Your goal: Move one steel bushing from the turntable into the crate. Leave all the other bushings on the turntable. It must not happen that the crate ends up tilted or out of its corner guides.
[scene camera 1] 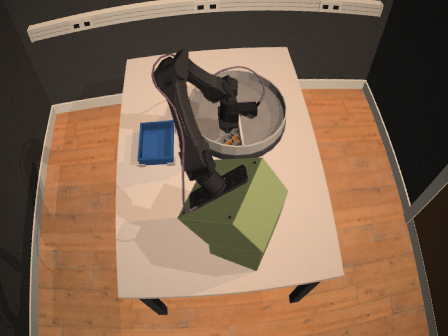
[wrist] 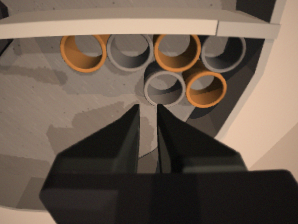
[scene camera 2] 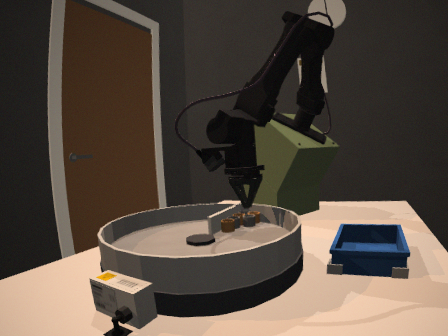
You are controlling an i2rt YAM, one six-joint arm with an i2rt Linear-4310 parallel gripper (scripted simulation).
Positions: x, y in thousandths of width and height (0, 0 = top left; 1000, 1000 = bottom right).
blue crate: scene camera 1 349, 418; scene camera 2 849, 716
